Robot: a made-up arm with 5 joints. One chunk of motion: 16 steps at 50 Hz.
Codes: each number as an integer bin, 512 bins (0 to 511) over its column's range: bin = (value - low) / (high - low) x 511, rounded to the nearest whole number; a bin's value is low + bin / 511 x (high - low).
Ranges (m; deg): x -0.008..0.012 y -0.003..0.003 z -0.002..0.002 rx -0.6..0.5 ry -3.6..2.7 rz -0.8..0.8
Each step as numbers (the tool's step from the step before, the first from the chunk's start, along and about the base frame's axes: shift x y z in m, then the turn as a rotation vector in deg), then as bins.
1 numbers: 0.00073 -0.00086 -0.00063 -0.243 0.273 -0.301
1 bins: 223 182 175 166 314 159
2 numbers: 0.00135 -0.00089 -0.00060 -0.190 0.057 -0.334
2 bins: 239 180 179 190 297 149
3 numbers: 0.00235 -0.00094 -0.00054 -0.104 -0.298 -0.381
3 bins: 264 175 187 230 268 134
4 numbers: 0.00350 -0.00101 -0.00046 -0.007 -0.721 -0.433
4 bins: 294 169 197 275 234 117
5 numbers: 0.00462 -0.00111 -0.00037 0.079 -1.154 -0.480
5 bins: 322 161 208 315 198 102
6 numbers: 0.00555 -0.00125 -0.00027 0.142 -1.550 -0.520
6 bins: 346 149 221 345 166 89
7 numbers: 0.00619 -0.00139 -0.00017 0.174 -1.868 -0.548
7 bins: 363 137 234 360 140 80
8 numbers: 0.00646 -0.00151 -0.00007 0.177 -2.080 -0.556
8 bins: 369 127 247 361 123 78
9 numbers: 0.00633 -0.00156 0.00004 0.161 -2.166 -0.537
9 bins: 366 123 261 354 116 84
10 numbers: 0.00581 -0.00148 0.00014 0.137 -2.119 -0.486
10 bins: 353 129 273 342 120 100
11 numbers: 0.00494 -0.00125 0.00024 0.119 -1.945 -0.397
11 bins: 331 149 286 334 134 129
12 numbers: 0.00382 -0.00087 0.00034 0.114 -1.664 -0.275
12 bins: 302 181 299 332 157 168
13 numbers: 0.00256 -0.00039 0.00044 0.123 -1.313 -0.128
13 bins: 270 222 312 336 186 215
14 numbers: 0.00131 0.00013 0.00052 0.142 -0.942 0.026
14 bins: 238 267 322 345 216 264
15 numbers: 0.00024 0.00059 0.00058 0.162 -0.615 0.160
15 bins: 211 306 330 354 242 307
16 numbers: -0.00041 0.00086 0.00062 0.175 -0.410 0.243
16 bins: 194 329 335 360 259 333
